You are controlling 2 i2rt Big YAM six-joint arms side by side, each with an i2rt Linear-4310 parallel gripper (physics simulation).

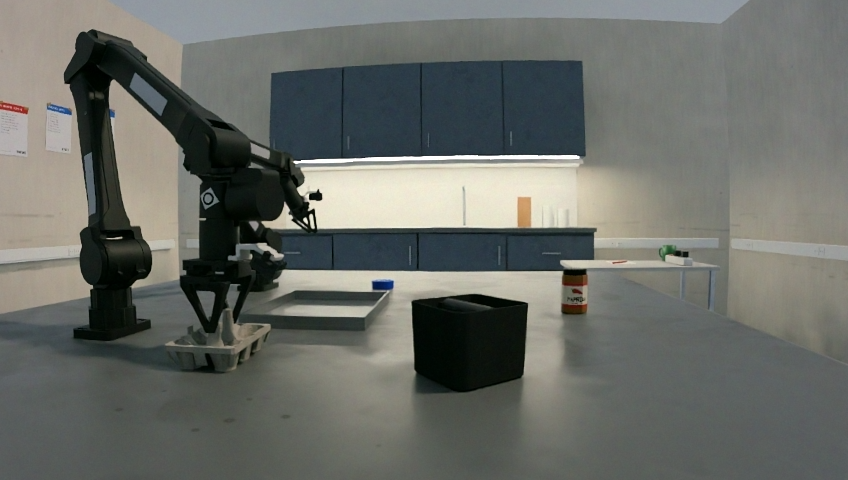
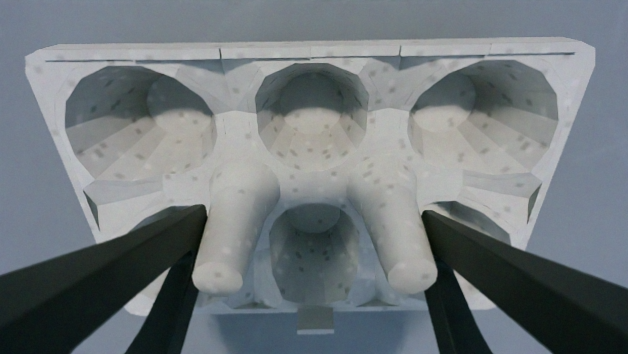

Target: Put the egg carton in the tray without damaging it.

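Where they show: left gripper, fingertip midpoint: [image 1: 313, 232]; right gripper, fingertip midpoint: [image 1: 221, 328] [image 2: 313, 224]; left arm's base, link origin: [image 1: 258, 288]; right arm's base, link origin: [image 1: 113, 332].
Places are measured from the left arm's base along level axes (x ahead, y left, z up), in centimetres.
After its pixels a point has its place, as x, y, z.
The grey egg carton [image 1: 218, 355] {32.3, -77.1, 2.3} [image 2: 312, 187] {28.9, -70.3, 2.2} stands upright on the table at the left, in front of the tray, with its cups facing up. Its two tall posts rise between the fingers of my right gripper [image 1: 223, 327] {28.9, -70.4, 4.3} [image 2: 315, 216] {28.9, -70.4, 4.3}. The fingertips press against the outer sides of both posts, with no gap seen. The carton's base looks level and close to the table. The grey tray [image 1: 315, 323] {35.8, -49.5, 1.2} lies behind and to the right of the carton, and the carton is outside it. My left gripper [image 1: 310, 221] {9.8, 21.7, 16.1} is open and raised at the back, well away from the carton.
A black square bin [image 1: 468, 350] {64.1, -78.8, 5.0} with a dark object inside stands right of the tray. A paprika jar [image 1: 574, 297] {84.5, -31.0, 3.6} stands farther right. A small blue object [image 1: 382, 284] {36.8, 4.0, 1.5} lies just behind the tray. The right arm's base stands at the far left.
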